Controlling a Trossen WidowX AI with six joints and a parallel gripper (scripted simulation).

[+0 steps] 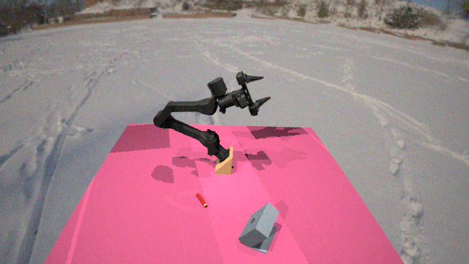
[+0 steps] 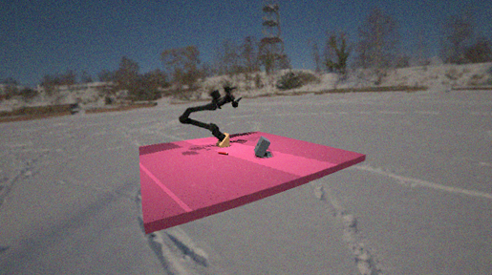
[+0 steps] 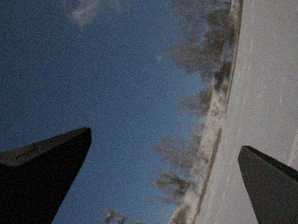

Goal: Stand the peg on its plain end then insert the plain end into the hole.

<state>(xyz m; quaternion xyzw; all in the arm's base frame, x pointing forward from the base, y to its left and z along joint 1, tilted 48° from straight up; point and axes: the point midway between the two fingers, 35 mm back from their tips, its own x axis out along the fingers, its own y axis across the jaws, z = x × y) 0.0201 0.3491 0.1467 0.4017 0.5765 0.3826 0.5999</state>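
Now: gripper tip 43 cm above the red peg, 24 cm short of it and 22 cm to the left of it. The rest, counted from my gripper tip: grey sloped panel: 38 cm below, 38 cm ahead, 1 cm to the right.
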